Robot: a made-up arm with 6 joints.
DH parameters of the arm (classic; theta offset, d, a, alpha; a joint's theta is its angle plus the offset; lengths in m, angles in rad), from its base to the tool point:
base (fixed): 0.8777 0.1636 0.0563 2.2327
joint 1: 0 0.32 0.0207 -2.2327
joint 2: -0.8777 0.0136 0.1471 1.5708
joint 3: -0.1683 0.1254 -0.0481 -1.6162
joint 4: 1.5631 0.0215 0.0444 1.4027
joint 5: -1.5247 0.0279 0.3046 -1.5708
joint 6: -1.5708 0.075 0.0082 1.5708
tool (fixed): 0 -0.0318 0 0
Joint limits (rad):
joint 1: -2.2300..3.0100
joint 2: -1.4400..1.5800
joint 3: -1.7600..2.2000
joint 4: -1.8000..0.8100
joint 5: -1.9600..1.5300
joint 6: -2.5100..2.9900
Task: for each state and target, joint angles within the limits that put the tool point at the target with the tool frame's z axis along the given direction. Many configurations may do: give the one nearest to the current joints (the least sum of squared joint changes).
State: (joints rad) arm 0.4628 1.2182 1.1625 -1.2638 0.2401 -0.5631
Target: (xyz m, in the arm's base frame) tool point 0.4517 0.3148 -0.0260 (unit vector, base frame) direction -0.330 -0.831 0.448
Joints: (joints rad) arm 0.3477 1.5800 1.0371 -0.6631 -0.0705 0.1614
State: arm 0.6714 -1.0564 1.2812 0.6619 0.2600 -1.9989
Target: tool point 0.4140 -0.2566 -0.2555 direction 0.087 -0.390 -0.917
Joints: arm -0.0930 -1.2075 1.2745 0.7777 0.5883 -2.5100
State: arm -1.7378 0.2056 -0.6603 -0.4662 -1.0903 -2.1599
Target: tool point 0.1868 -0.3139 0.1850 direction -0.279 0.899 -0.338
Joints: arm -1.1275 -0.7146 -0.8540 -0.8840 -0.9335 -1.2925
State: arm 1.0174 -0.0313 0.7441 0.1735 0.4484 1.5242
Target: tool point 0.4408 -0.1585 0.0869 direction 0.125 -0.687 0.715
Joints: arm 1.3128 -0.6873 1.0724 0.2752 1.3608 2.1540
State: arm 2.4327 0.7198 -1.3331 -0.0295 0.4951 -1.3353
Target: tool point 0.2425 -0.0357 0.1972 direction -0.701 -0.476 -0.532
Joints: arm 2.2179 0.8303 -0.9792 0.1256 0.9449 -0.6690
